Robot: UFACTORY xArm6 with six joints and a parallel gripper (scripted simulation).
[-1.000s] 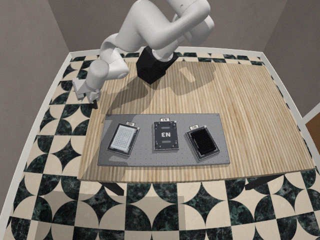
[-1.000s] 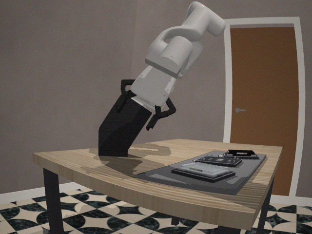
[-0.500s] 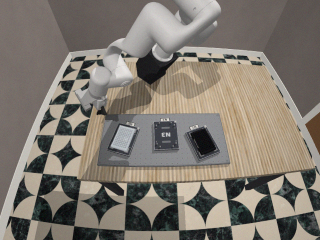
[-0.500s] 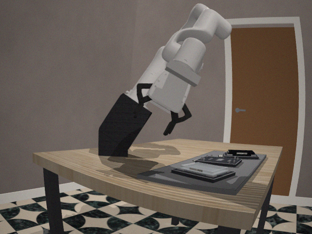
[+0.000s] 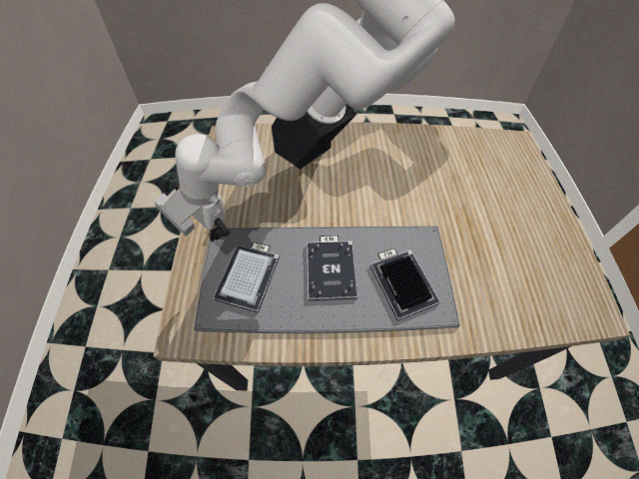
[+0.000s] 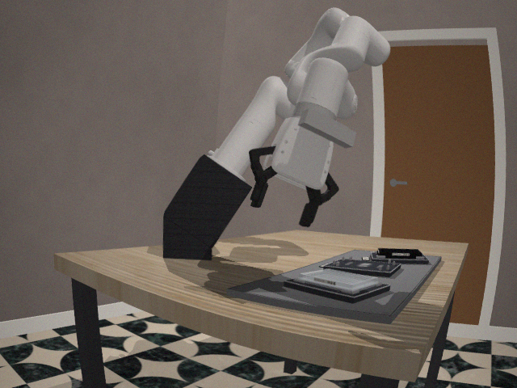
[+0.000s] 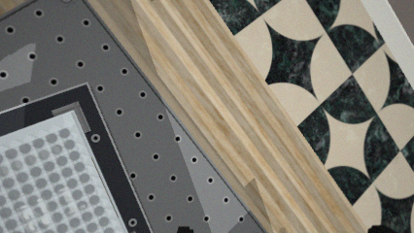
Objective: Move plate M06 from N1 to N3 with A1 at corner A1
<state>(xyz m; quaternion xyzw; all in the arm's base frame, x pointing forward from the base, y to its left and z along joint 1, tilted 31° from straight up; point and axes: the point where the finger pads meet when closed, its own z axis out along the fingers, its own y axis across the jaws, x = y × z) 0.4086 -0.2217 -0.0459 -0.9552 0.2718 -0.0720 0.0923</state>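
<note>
My gripper is now 60 mm short of the well plate M06, 100 mm to the right of it and 120 mm above it. The rest, counted from my hand: nest N3: 10 mm behind, 310 mm to the left, 140 mm below; black plate M09: 500 mm to the left, 120 mm below; nest N1: 60 mm ahead, 100 mm to the left, 140 mm below.
</note>
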